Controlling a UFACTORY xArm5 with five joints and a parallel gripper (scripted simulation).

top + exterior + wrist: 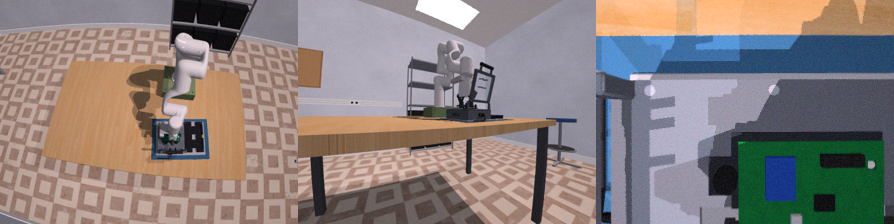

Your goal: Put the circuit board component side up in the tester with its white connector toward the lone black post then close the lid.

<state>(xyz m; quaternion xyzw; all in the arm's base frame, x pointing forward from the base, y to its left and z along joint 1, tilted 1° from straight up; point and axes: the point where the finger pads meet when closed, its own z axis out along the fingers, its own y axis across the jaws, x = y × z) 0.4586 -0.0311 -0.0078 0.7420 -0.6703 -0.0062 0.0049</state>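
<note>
My hand is right at the green circuit board. Also, from my hand: tester lid 120 mm ahead, 100 mm above, 10 mm to the left; tester 40 mm to the left, 30 mm ahead, 30 mm above.
</note>
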